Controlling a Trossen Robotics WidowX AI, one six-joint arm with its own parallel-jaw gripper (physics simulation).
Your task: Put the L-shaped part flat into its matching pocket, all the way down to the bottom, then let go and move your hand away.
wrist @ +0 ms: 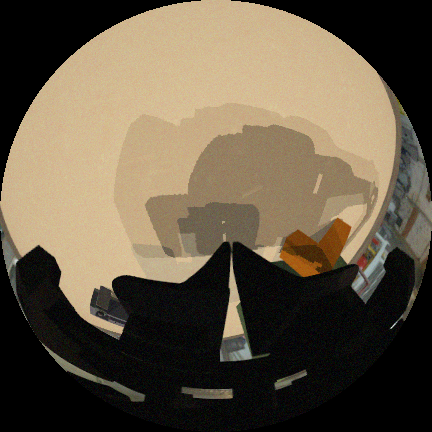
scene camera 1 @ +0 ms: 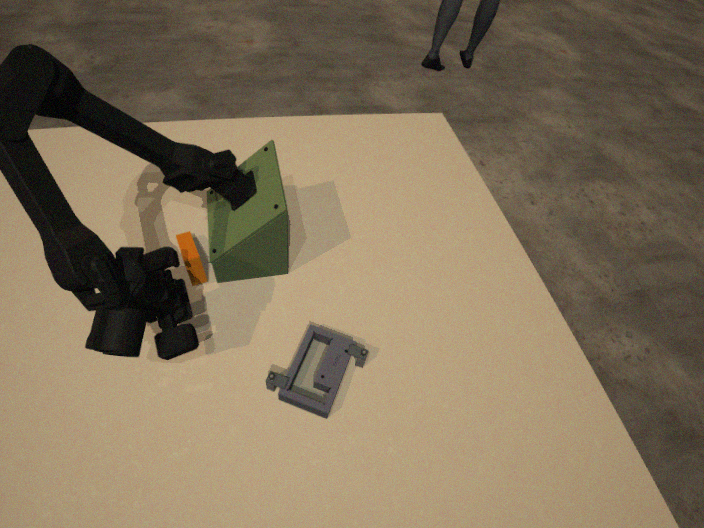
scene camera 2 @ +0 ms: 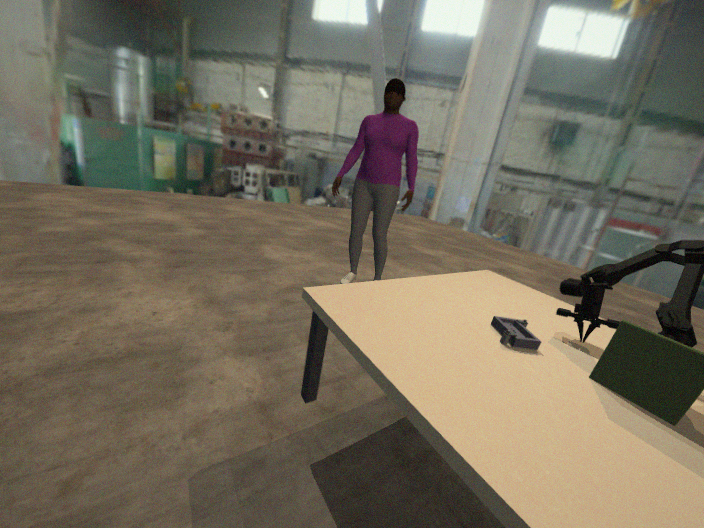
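Pixels of known places: gripper, fingertip midpoint: [wrist: 229, 247] [scene camera 1: 189, 312] [scene camera 2: 582, 342]; arm's base at its link origin: [scene camera 1: 243, 191] [scene camera 2: 667, 354].
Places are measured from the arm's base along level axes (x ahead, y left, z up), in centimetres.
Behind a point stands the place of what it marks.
The orange L-shaped part [scene camera 1: 190, 247] {z -9.0, x 4.8, y -11.8 cm} [wrist: 336, 240] {z -10.3, x 5.1, y -13.8 cm} lies on the table beside the green wedge. It shows as a narrow bar in scene camera 1 and as two arms in the wrist view; how it rests is hard to tell. The purple-grey fixture [scene camera 1: 303, 404] {z -10.7, x 40.0, y 3.7 cm} [scene camera 2: 526, 344] {z -12.1, x 28.6, y 11.9 cm} [wrist: 102, 302] {z -11.2, x 34.0, y -1.1 cm} sits on the table, with the pocket [scene camera 1: 307, 368] {z -13.5, x 33.0, y 6.0 cm} open at its top and no part in it. My black gripper [scene camera 1: 170, 298] [scene camera 2: 583, 339] {z -11.8, x 18.0, y -13.3 cm} [wrist: 229, 247] {z -11.8, x 18.0, y -13.3 cm} is shut and empty, pointing down above the table. It is apart from the part and the fixture; the fingertips are hidden in scene camera 1.
The green wedge [scene camera 1: 255, 247] {z -3.7, x 11.4, y 0.6 cm} [scene camera 2: 648, 372] {z -4.4, x 1.8, y 7.1 cm} stands right beside the orange part, with my arm's lower end at its sloped face. The fixture has a small grey tab on each side. The table [scene camera 1: 454, 341] {z -14.0, x 34.3, y 35.8 cm} [scene camera 2: 454, 363] {z -14.0, x 35.9, y 42.0 cm} ends at the right in scene camera 1. A person [scene camera 2: 389, 147] stands beyond it.
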